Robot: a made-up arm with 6 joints. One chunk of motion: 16 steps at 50 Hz.
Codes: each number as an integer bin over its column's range. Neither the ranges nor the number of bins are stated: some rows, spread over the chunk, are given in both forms.
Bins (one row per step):
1: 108 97 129 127 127 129
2: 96 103 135 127 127 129
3: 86 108 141 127 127 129
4: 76 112 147 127 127 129
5: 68 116 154 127 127 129
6: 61 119 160 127 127 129
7: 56 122 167 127 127 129
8: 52 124 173 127 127 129
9: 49 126 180 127 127 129
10: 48 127 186 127 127 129
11: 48 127 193 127 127 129
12: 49 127 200 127 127 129
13: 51 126 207 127 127 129
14: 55 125 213 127 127 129
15: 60 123 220 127 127 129
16: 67 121 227 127 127 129
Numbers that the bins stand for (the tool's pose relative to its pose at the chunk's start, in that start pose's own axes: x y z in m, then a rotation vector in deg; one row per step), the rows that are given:
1: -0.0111 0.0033 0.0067 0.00 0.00 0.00
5: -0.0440 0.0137 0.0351 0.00 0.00 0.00
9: -0.0596 0.0192 0.0647 0.00 0.00 0.00
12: -0.0596 0.0197 0.0875 0.00 0.00 0.00
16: -0.0448 0.0164 0.1182 0.00 0.00 0.00
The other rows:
2: -0.0209 0.0065 0.0135 0.00 0.00 0.00
3: -0.0292 0.0093 0.0204 0.00 0.00 0.00
4: -0.0374 0.0115 0.0272 0.00 0.00 0.00
6: -0.0498 0.0153 0.0420 0.00 0.00 0.00
7: -0.0539 0.0170 0.0499 0.00 0.00 0.00
8: -0.0572 0.0181 0.0567 0.00 0.00 0.00
10: -0.0605 0.0197 0.0715 0.00 0.00 0.00
11: -0.0605 0.0197 0.0795 0.00 0.00 0.00
13: -0.0580 0.0192 0.0954 0.00 0.00 0.00
14: -0.0547 0.0186 0.1022 0.00 0.00 0.00
15: -0.0506 0.0175 0.1102 0.00 0.00 0.00

